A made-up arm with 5 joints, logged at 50 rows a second.
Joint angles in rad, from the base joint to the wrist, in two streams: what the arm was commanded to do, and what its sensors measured. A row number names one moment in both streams.
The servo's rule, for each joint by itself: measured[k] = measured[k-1] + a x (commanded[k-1-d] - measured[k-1]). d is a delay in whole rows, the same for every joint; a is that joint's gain. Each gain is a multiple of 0.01, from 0.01 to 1. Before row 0 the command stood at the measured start. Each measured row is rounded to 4 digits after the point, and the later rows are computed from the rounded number. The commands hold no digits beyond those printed.
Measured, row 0:
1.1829, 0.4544, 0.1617, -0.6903, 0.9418
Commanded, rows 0 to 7:
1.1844, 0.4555, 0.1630, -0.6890, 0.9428
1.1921, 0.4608, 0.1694, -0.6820, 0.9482
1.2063, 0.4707, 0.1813, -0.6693, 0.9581
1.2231, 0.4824, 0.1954, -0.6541, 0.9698
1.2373, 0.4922, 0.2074, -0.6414, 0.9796
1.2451, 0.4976, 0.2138, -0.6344, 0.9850
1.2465, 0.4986, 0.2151, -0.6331, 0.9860
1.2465, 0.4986, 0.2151, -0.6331, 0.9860
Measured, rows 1 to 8:
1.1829, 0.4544, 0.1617, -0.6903, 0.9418
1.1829, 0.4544, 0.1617, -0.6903, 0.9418
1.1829, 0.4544, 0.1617, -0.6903, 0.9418
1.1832, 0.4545, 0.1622, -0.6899, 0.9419
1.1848, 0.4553, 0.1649, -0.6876, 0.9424
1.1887, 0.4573, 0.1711, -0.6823, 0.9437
1.1949, 0.4606, 0.1803, -0.6741, 0.9458
1.2025, 0.4647, 0.1906, -0.6646, 0.9485
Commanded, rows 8 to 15:
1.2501, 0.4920, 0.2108, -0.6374, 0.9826
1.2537, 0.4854, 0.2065, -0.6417, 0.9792
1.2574, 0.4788, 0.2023, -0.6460, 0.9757
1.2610, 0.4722, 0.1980, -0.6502, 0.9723
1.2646, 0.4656, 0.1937, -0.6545, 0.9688
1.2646, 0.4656, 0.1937, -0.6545, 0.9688
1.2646, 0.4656, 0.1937, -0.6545, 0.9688
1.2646, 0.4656, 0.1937, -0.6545, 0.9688
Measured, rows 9 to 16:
1.2102, 0.4690, 0.1994, -0.6558, 0.9514
1.2167, 0.4728, 0.2054, -0.6492, 0.9542
1.2221, 0.4762, 0.2091, -0.6445, 0.9567
1.2271, 0.4783, 0.2097, -0.6424, 0.9588
1.2319, 0.4792, 0.2085, -0.6422, 0.9604
1.2365, 0.4791, 0.2061, -0.6433, 0.9616
1.2409, 0.4782, 0.2030, -0.6453, 0.9625
1.2452, 0.4766, 0.1995, -0.6480, 0.9630

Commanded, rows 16 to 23:
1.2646, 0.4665, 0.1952, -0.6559, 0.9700
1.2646, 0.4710, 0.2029, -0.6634, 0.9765
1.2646, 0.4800, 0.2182, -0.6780, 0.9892
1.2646, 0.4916, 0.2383, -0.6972, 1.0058
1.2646, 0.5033, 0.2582, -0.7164, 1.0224
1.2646, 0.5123, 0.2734, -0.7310, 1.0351
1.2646, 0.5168, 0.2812, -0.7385, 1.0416
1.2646, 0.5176, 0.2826, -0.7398, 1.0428
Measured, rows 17 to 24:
1.2487, 0.4752, 0.1973, -0.6499, 0.9635
1.2516, 0.4740, 0.1959, -0.6512, 0.9639
1.2539, 0.4729, 0.1951, -0.6522, 0.9643
1.2558, 0.4721, 0.1951, -0.6533, 0.9648
1.2574, 0.4720, 0.1981, -0.6562, 0.9657
1.2587, 0.4730, 0.2057, -0.6625, 0.9676
1.2598, 0.4754, 0.2181, -0.6726, 0.9707
1.2607, 0.4790, 0.2333, -0.6853, 0.9748

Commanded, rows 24 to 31:
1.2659, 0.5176, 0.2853, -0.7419, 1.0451
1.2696, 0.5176, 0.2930, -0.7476, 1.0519
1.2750, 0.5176, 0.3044, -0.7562, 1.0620
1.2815, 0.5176, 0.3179, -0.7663, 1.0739
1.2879, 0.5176, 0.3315, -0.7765, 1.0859
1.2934, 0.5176, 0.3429, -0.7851, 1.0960
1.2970, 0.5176, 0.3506, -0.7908, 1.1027
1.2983, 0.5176, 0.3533, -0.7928, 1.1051
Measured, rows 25 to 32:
1.2614, 0.4833, 0.2485, -0.6986, 0.9796
1.2620, 0.4877, 0.2609, -0.7102, 0.9846
1.2625, 0.4916, 0.2691, -0.7188, 0.9893
1.2631, 0.4950, 0.2753, -0.7255, 0.9938
1.2643, 0.4979, 0.2820, -0.7319, 0.9984
1.2662, 0.5005, 0.2905, -0.7389, 1.0035
1.2690, 0.5027, 0.3009, -0.7468, 1.0091
1.2724, 0.5046, 0.3125, -0.7554, 1.0152

